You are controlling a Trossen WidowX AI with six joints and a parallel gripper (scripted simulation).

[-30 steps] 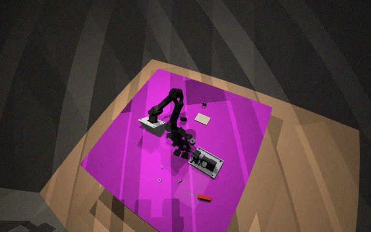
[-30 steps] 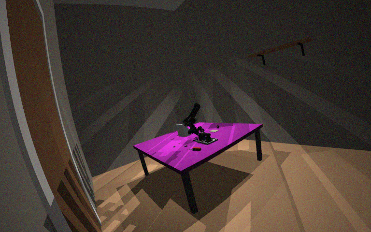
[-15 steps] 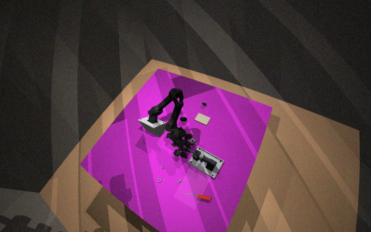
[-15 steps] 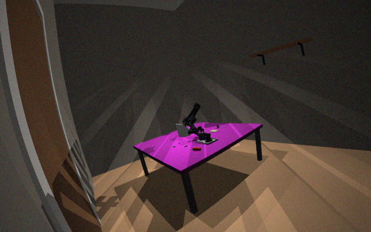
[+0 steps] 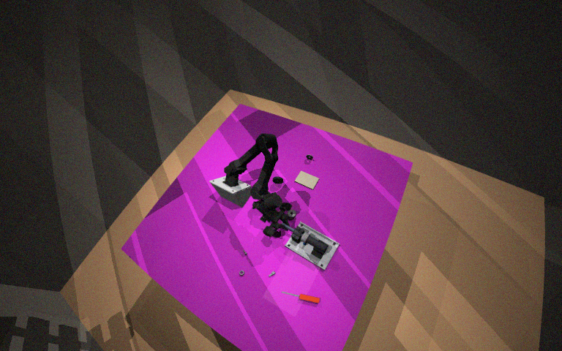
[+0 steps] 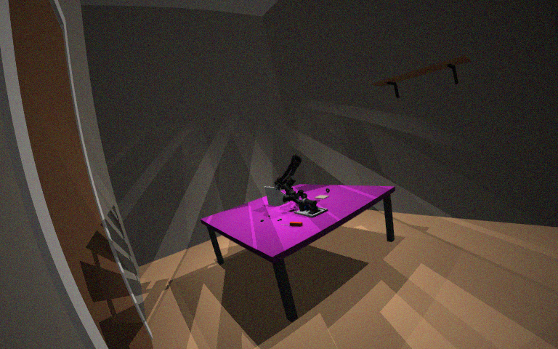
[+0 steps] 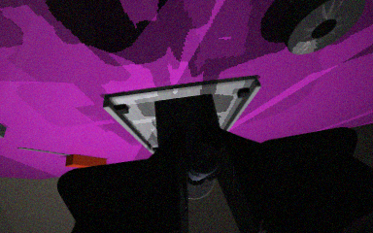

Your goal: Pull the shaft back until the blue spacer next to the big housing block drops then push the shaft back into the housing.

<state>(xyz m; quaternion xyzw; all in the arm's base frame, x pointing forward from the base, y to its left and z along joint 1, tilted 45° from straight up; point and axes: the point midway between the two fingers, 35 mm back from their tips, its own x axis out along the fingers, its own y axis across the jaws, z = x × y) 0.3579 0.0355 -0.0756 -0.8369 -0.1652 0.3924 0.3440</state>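
Right now my gripper tip is 4 cm short of the dark shaft and 3 cm below it. Round my gripper tip: black disc: 22 cm behind, 21 cm to the left, 2 cm below; grey ring: 4 cm behind, 9 cm to the left, 5 cm below; blue spacer: 10 cm ahead, 2 cm below.
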